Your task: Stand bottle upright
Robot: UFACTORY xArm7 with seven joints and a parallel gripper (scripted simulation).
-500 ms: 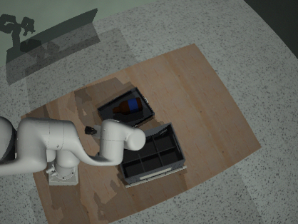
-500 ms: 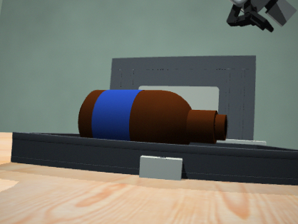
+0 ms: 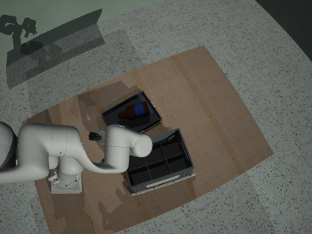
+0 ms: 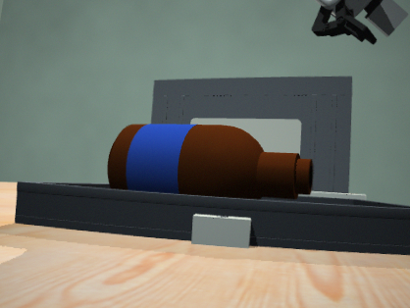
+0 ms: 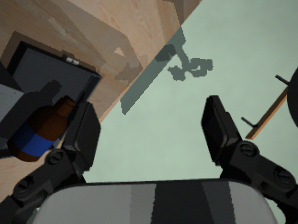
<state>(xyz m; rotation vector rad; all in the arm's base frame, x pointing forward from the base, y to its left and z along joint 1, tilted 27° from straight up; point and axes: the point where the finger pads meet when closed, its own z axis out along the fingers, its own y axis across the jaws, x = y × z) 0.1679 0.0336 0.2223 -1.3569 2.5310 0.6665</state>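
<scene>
The bottle is 210 mm below my hand, 200 mm ahead of it and 110 mm to the left of it. From my hand the other things lie so: dark crate 180 mm to the right, 170 mm below, 130 mm ahead; tray 240 mm below, 190 mm ahead, 110 mm to the left.
</scene>
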